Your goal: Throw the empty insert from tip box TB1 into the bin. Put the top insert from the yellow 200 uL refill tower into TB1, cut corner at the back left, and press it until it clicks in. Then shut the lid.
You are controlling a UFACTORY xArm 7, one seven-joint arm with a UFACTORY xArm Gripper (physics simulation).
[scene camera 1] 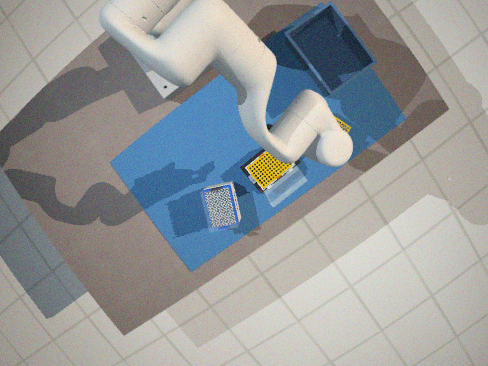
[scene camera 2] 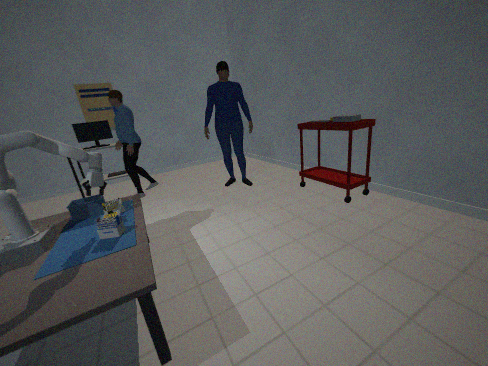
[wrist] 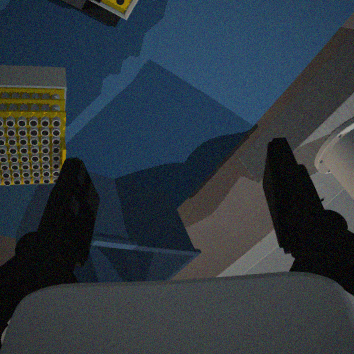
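Observation:
Tip box TB1 (scene camera 1: 253, 181) (wrist: 102, 12) stands on the blue mat with its clear lid (scene camera 1: 291, 188) open to one side. A yellow insert (scene camera 1: 269, 171) (wrist: 120, 3) with dark holes sits in it. The yellow refill tower (scene camera 1: 343, 124) (wrist: 31, 145) shows at the left of the wrist view, its top insert full of round openings; the arm partly hides it in scene camera 1. The blue bin (scene camera 1: 320, 60) (scene camera 2: 82, 209) (wrist: 125, 266) stands at the mat's far end. My gripper (scene camera 2: 95, 193) (wrist: 175, 169) is open and empty above the mat, its left finger overlapping the view near the tower; the arm hides it in scene camera 1.
A white-and-blue rack stack (scene camera 1: 221, 207) (scene camera 2: 110, 229) stands beside TB1 on the mat (scene camera 1: 170, 135). The arm's base plate (scene camera 1: 167, 89) is at the table's rear edge. Two people (scene camera 2: 227, 110) (scene camera 2: 126, 125) and a red cart (scene camera 2: 350, 152) are on the floor beyond the table.

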